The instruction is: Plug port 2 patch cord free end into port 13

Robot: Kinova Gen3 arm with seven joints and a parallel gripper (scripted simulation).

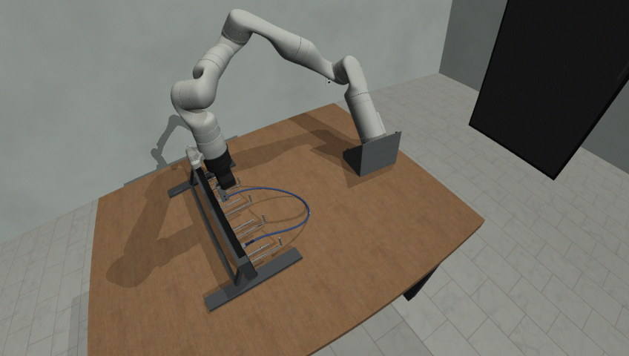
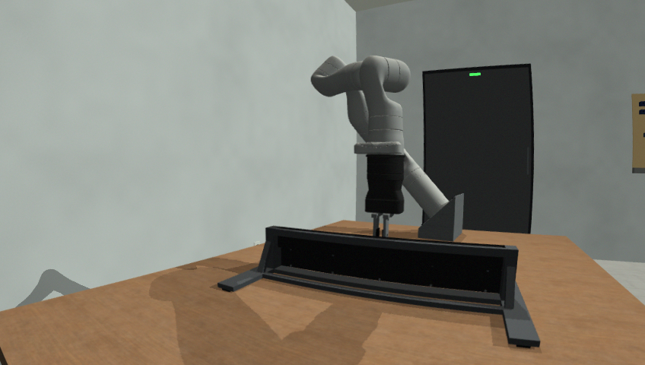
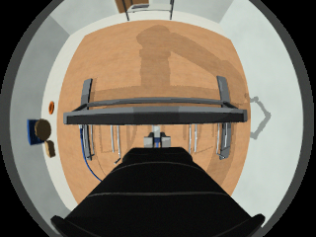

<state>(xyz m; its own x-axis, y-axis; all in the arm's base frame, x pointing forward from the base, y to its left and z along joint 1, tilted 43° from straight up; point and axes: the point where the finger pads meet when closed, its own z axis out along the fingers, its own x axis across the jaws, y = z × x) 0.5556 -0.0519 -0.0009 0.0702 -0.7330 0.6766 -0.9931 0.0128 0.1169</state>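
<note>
Right now the pale plug is 1 cm ahead of my hand and 1 cm below it.
</note>
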